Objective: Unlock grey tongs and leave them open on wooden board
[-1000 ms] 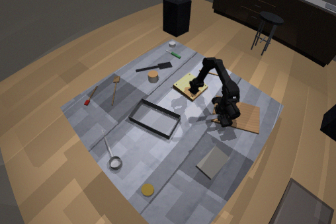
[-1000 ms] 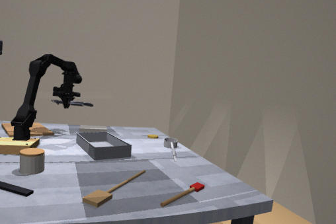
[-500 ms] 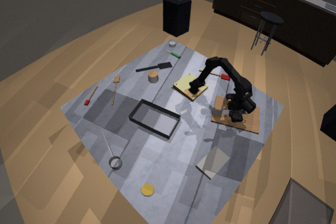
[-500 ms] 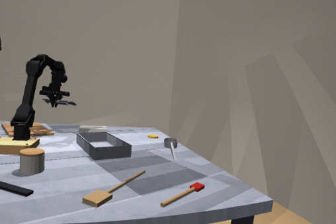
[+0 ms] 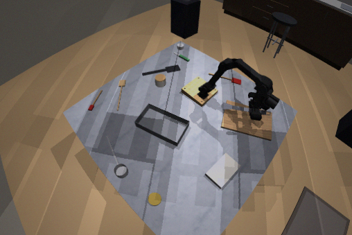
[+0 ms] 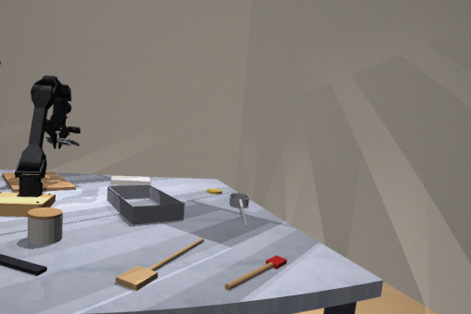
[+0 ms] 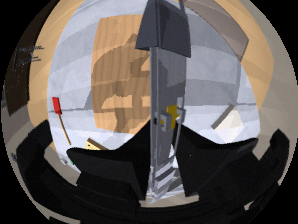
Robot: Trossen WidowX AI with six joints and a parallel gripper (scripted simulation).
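Right now the wooden board is 8 cm behind my gripper tip and 15 cm below it. The rest, counted from my gripper tip: white slab 33 cm ahead, 8 cm to the left, 14 cm below; red-headed spatula 32 cm behind, 34 cm to the right, 15 cm below; yellow lock piece 1 cm behind, 2 cm to the left, 4 cm above.
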